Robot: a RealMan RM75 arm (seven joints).
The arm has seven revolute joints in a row. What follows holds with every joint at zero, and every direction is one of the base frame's. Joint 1 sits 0.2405 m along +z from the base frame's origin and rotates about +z. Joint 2 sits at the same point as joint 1 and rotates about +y. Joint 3 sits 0.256 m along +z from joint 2 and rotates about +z. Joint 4 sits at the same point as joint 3 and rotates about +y. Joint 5 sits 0.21 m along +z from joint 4 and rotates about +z. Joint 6 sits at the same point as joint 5 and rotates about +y. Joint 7 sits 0.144 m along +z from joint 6 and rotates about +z. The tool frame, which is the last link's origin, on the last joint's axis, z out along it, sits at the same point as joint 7; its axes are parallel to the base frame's.
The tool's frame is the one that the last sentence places.
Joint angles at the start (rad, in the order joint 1, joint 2, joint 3, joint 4, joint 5, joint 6, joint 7):
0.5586, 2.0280, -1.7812, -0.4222, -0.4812, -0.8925, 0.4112
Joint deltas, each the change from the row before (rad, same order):
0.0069, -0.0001, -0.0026, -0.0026, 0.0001, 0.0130, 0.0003
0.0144, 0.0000, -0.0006, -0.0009, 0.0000, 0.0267, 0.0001
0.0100, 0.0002, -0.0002, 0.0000, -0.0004, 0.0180, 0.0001
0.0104, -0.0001, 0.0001, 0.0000, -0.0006, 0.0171, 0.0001
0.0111, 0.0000, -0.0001, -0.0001, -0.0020, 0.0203, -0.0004
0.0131, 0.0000, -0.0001, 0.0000, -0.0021, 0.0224, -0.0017
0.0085, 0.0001, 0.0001, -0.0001, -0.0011, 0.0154, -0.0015
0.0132, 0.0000, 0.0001, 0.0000, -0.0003, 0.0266, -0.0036
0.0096, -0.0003, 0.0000, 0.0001, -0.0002, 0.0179, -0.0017
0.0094, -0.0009, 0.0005, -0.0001, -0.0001, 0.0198, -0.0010
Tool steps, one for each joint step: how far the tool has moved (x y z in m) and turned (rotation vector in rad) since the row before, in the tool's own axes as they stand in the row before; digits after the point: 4 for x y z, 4 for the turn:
-0.0010, -0.0009, 0.0026, -0.0003, 0.0054, -0.0056
-0.0012, -0.0027, 0.0046, 0.0041, 0.0141, -0.0092
-0.0008, -0.0017, 0.0031, 0.0027, 0.0098, -0.0062
-0.0011, -0.0019, 0.0031, 0.0025, 0.0088, -0.0068
-0.0009, -0.0019, 0.0033, 0.0025, 0.0115, -0.0087
-0.0014, -0.0022, 0.0039, 0.0027, 0.0121, -0.0114
-0.0009, -0.0015, 0.0025, 0.0025, 0.0083, -0.0075
-0.0011, -0.0027, 0.0038, 0.0060, 0.0152, -0.0120
-0.0010, -0.0020, 0.0026, 0.0040, 0.0099, -0.0081
-0.0007, -0.0025, 0.0024, 0.0057, 0.0118, -0.0074

